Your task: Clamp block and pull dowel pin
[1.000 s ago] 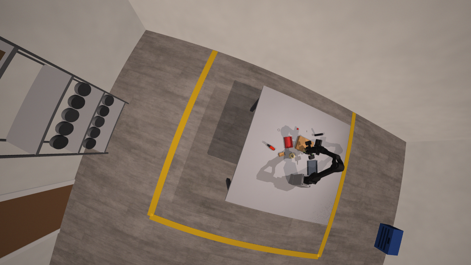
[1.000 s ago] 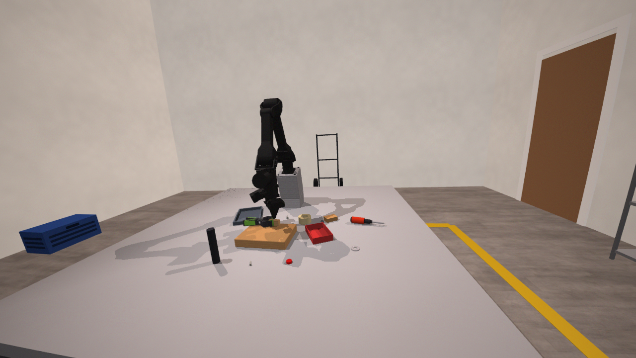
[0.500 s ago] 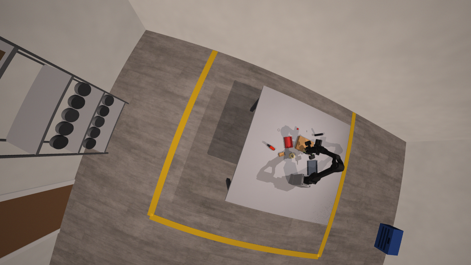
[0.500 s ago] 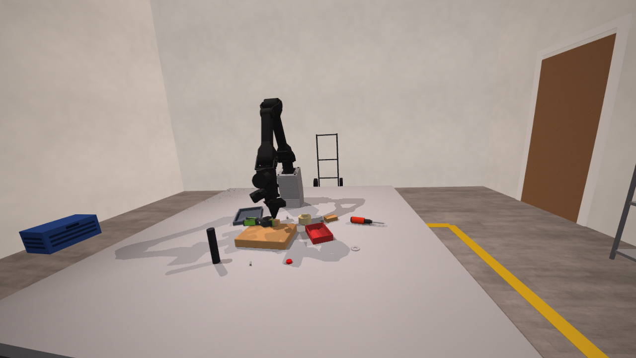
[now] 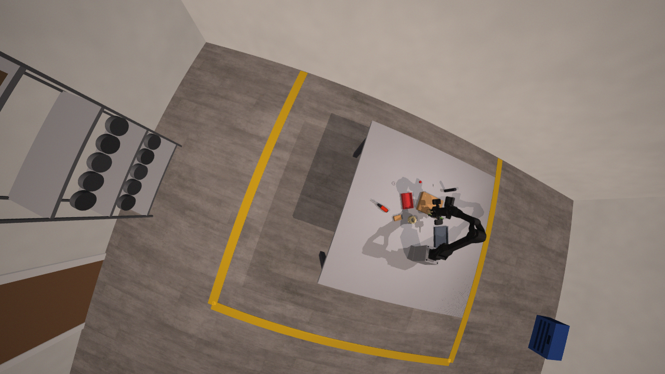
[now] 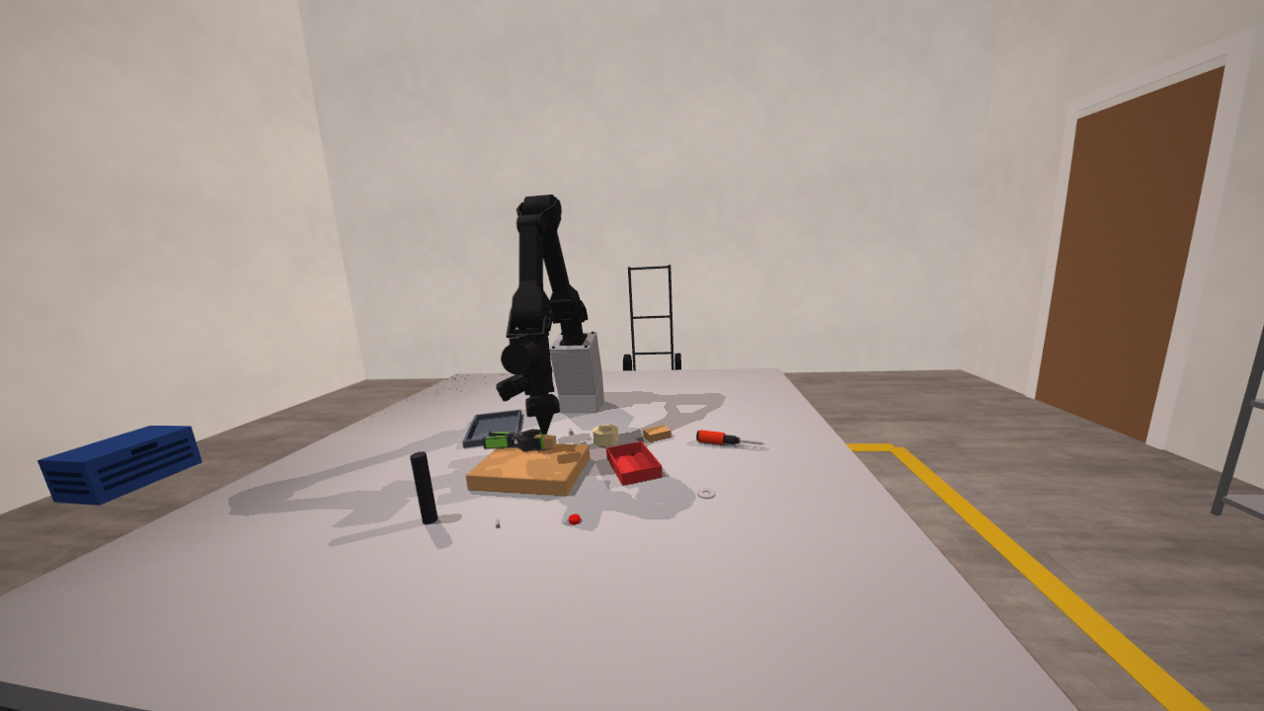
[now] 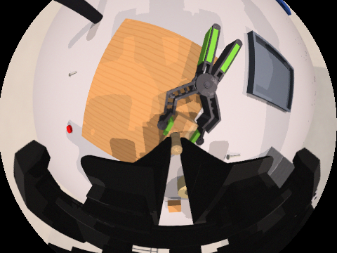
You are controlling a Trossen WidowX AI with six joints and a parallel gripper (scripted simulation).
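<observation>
Now: hand 4 cm above the dowel pin. Also, from my hand: bench stop (1 cm behind, 1 cm to the right, 6 cm below); then wooden board (6 cm ahead, 1 cm to the right, 8 cm below); then small wooden block (6 cm below).
</observation>
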